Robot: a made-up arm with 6 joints.
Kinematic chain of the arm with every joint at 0, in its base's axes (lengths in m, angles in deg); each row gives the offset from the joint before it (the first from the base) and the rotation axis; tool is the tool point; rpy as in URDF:
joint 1: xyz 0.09 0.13 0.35 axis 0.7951 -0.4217 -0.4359
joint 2: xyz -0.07 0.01 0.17 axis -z
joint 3: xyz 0.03 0.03 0 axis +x
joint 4: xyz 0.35 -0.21 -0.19 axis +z
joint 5: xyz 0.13 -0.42 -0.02 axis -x
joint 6: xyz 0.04 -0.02 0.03 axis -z
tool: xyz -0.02 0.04 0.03 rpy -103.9 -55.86 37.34
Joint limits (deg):
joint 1: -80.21..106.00
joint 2: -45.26..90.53
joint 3: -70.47..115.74
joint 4: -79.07..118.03
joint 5: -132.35..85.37
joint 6: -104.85..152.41
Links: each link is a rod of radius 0.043 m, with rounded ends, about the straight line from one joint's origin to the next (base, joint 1, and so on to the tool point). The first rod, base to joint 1, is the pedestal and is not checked.
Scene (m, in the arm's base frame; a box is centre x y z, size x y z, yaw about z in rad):
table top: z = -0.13
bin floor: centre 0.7 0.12 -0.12 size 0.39 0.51 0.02 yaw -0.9
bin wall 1: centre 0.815 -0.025 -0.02 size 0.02 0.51 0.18 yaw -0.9
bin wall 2: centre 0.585 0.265 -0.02 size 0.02 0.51 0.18 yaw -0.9
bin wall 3: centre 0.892 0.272 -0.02 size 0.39 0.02 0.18 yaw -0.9
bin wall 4: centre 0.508 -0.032 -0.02 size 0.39 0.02 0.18 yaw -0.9
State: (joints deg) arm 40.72 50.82 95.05 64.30 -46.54 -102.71
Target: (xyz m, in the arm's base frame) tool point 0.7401 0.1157 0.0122
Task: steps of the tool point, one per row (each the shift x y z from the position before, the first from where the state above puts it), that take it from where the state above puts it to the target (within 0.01 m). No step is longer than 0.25 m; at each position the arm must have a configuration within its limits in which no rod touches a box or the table.
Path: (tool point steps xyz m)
1: 0.1244 0.1182 0.0882
2: 0.0854 0.1246 0.1320
3: 0.0353 0.1239 0.1641
4: -0.0215 0.1184 0.1797
5: 0.0254 0.0618 -0.2283
6: -0.0492 0.0362 -0.2276
7: -0.1162 0.0120 -0.1972

